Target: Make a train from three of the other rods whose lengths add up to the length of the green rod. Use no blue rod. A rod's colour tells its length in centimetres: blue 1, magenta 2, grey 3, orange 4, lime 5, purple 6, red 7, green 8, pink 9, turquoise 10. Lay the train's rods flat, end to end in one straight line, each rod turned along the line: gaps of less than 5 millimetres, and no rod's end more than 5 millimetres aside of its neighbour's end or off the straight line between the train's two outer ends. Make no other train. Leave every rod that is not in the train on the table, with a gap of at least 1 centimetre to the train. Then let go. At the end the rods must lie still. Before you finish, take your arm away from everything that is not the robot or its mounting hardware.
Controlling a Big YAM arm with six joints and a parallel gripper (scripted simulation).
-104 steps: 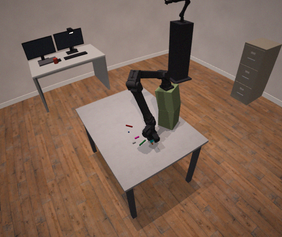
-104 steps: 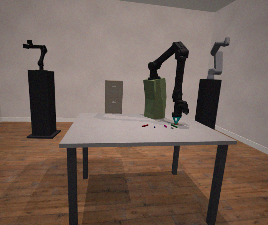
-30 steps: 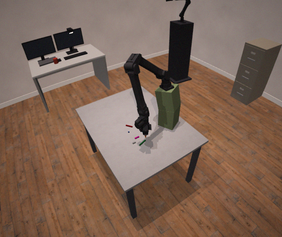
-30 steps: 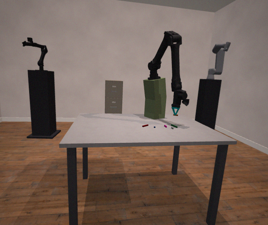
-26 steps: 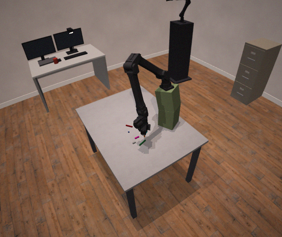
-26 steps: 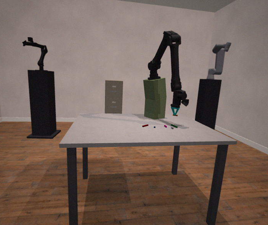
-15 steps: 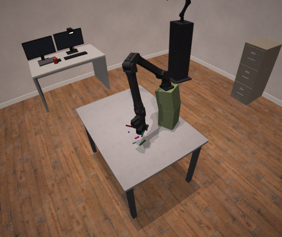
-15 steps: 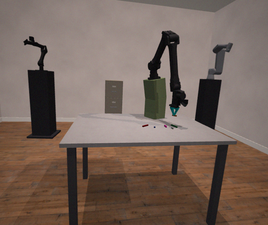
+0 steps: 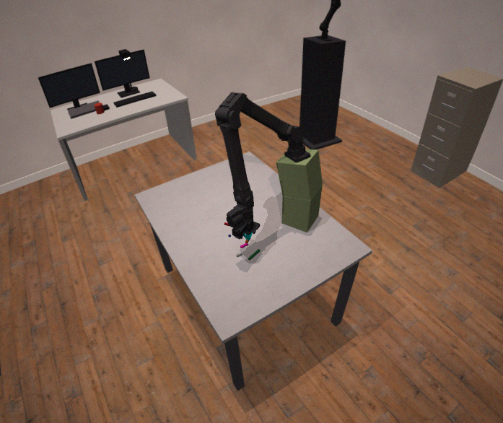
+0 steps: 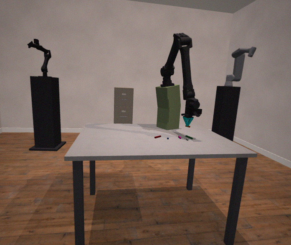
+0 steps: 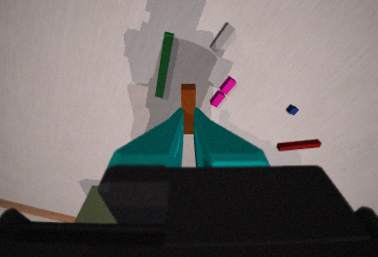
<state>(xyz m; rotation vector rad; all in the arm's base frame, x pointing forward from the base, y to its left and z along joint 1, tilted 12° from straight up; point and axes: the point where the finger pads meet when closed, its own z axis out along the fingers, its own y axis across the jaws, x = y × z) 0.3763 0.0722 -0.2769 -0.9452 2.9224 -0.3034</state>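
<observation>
The grey rod lies 100 mm below my hand, 50 mm ahead of it and 10 mm to the right of it. Round my hand: orange rod: 10 mm below; then green rod: 100 mm below, 30 mm to the left, 10 mm behind; then small blue rod: 160 mm to the right, 100 mm below, 40 mm ahead.
</observation>
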